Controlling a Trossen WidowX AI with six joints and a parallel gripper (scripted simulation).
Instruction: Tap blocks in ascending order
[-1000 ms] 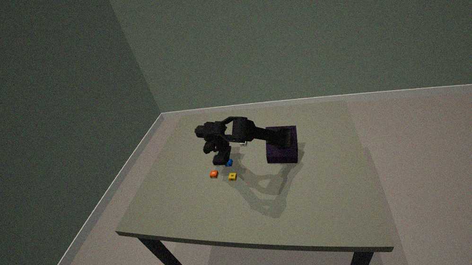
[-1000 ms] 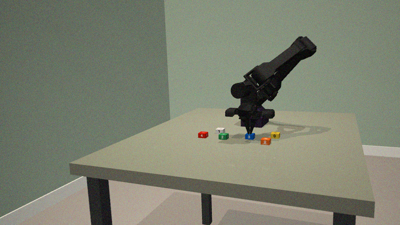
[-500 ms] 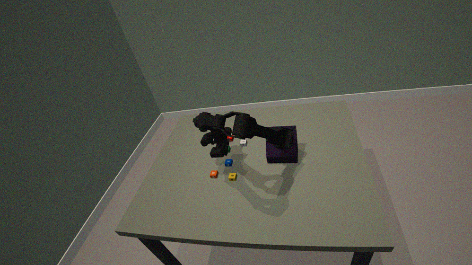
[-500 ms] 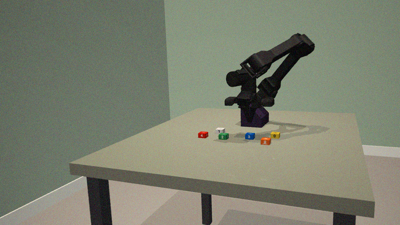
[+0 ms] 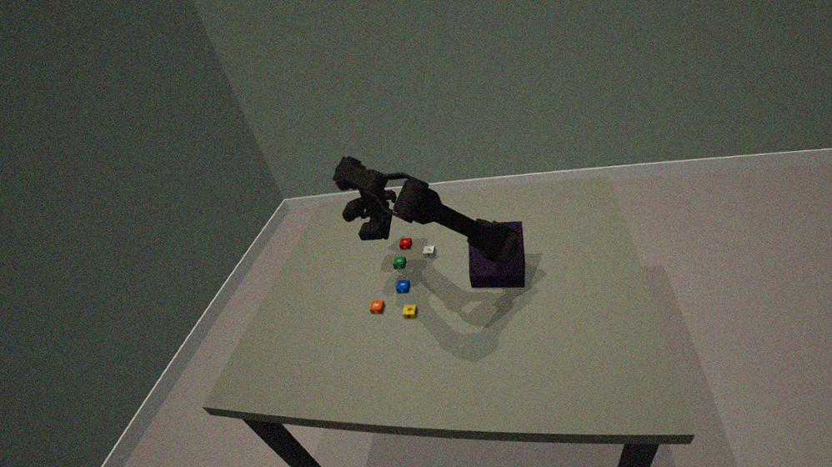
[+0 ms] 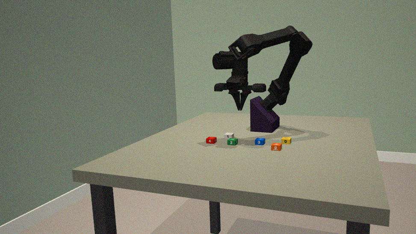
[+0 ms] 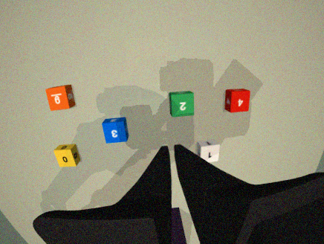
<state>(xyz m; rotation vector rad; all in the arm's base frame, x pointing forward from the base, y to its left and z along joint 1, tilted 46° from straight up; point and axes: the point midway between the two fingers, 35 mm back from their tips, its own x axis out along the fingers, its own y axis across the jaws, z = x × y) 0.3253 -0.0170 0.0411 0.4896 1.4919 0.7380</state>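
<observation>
Now: gripper tip 120 mm to the left of the red block, 120 mm above it and 10 mm short of it. From my gripper tip the other things lie so: blue block (120 mm below, 60 mm to the left, 40 mm behind); then white block (120 mm below, 90 mm to the right, 80 mm behind); then green block (120 mm below, 30 mm to the right).
</observation>
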